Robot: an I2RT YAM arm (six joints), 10 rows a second.
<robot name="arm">
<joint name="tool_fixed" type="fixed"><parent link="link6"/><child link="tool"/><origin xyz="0 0 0" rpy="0 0 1.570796"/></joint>
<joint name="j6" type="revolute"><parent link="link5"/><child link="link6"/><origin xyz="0.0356 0 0.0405" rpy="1.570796 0 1.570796"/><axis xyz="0 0 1"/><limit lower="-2.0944" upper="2.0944"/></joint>
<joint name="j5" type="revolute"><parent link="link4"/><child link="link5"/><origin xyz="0.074 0.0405 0.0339" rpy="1.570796 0 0"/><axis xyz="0 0 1"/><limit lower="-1.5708" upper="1.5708"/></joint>
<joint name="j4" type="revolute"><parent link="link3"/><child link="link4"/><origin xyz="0.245 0.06 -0.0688"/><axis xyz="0 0 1"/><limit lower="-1.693" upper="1.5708"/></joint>
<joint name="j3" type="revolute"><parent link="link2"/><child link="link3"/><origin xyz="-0.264 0 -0.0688" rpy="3.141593 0 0"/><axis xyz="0 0 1"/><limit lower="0" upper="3.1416"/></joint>
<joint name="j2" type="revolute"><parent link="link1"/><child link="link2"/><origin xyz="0.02 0.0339 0.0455" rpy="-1.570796 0 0"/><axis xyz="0 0 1"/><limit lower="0" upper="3.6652"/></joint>
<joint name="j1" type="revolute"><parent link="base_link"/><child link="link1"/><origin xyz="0 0 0.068"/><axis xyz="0 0 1"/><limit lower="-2.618" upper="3.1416"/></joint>
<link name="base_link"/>
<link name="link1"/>
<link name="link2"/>
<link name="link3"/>
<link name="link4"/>
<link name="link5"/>
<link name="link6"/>
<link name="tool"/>
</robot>
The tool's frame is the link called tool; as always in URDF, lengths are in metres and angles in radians.
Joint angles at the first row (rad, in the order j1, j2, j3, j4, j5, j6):
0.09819, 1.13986, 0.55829, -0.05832, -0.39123, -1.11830
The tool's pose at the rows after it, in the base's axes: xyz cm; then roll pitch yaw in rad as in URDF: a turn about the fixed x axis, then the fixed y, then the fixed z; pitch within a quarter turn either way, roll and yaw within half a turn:
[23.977 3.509 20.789 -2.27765 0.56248 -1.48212]
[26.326 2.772 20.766 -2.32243 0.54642 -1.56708]
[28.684 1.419 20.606 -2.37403 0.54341 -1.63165]
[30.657 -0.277 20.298 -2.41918 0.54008 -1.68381]
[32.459 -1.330 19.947 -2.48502 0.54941 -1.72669]
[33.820 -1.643 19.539 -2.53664 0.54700 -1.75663]
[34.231 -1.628 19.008 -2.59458 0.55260 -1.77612]
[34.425 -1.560 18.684 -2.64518 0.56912 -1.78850]
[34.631 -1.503 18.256 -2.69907 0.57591 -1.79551]
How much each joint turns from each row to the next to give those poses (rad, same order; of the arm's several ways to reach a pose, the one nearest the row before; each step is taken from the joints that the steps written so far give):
-0.00305, 0.03332, 0.02594, 0.02299, 0.04280, -0.00146
-0.03205, 0.10863, 0.08107, -0.00905, 0.03235, 0.00606
-0.05363, 0.10749, 0.08899, -0.02910, -0.01216, -0.01066
-0.05828, 0.09208, 0.07979, -0.03365, -0.02139, -0.02139
-0.03235, 0.08748, 0.08591, -0.05671, -0.02603, -0.00779
-0.00627, 0.06623, 0.06469, -0.04314, -0.00322, -0.00157
0.00001, 0.03375, 0.02765, -0.04298, -0.01526, -0.00150
-0.00001, 0.02155, 0.01998, -0.03831, -0.02608, 0.00152
0.00000, 0.02606, 0.02300, -0.04603, -0.02306, -0.01222

